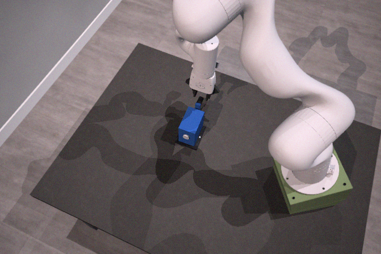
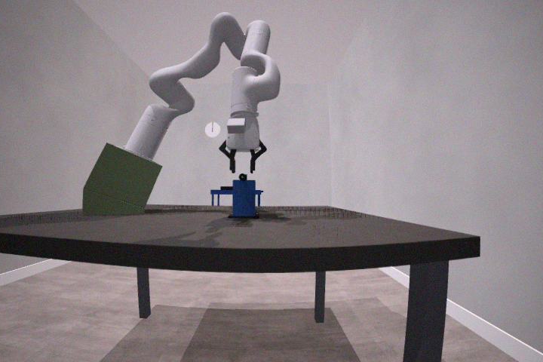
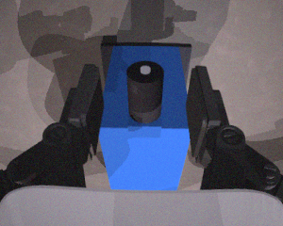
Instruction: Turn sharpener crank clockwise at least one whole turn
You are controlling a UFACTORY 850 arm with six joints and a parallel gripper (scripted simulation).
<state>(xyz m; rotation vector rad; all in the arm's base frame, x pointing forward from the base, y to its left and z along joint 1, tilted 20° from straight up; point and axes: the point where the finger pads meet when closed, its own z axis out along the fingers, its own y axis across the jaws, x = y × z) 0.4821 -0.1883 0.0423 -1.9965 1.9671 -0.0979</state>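
Now: the black knob 2 cm to the left of my hand and 3 cm below it. The rest, counted from my hand: crank 2 cm to the left, 4 cm below.
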